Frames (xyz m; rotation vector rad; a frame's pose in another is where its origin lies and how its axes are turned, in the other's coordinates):
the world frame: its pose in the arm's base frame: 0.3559 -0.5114 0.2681 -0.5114 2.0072 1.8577
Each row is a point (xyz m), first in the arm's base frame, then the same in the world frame.
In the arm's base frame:
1: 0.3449 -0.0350 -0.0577
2: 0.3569 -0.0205 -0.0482
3: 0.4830 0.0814 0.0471
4: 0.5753 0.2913 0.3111
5: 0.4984 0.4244 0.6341
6: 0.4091 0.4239 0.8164
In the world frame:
1: 0.1591 -0.2433 0.4987
2: 0.1437 -0.2399 0.5126
3: -0.0151 -0.2119 0.6093
4: -0.2298 -0.0131 0.8008
5: -0.3245 0.3145 0.9087
6: -0.3362 0.5166 0.8935

